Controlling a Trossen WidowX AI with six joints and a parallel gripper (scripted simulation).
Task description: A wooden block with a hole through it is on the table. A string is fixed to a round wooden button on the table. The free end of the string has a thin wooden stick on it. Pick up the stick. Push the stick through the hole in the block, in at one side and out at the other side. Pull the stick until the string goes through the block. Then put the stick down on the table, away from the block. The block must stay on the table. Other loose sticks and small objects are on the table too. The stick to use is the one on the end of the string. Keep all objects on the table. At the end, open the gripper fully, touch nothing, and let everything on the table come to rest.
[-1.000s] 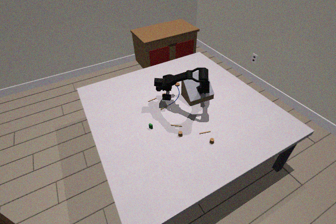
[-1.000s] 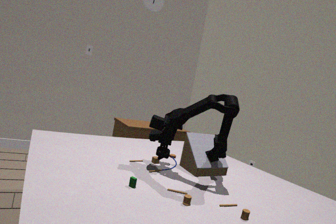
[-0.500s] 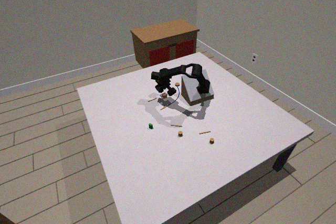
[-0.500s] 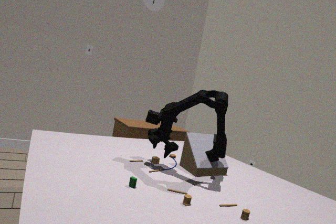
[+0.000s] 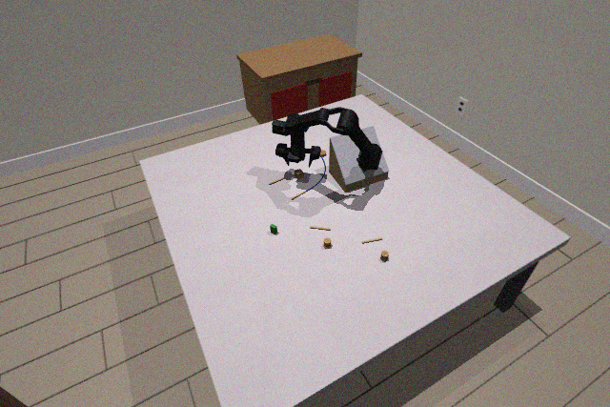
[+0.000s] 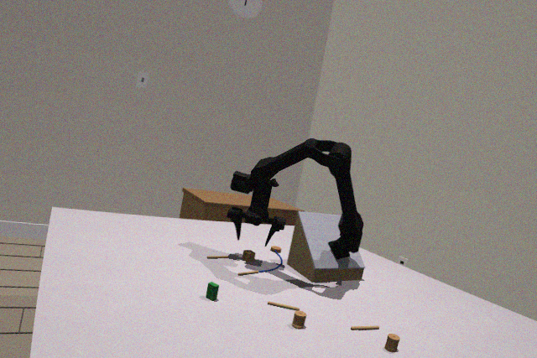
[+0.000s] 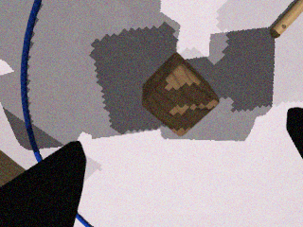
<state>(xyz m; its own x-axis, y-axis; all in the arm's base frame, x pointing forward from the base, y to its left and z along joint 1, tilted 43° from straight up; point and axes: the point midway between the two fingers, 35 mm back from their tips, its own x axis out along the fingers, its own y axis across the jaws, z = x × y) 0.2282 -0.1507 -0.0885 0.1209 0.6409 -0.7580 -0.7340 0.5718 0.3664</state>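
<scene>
Now: gripper tip 4 cm above the wooden block. Also, from my gripper tip: green cube: 26 cm ahead, 23 cm to the left, 4 cm below; then round wooden button: 18 cm behind, 8 cm to the right, 5 cm below.
</scene>
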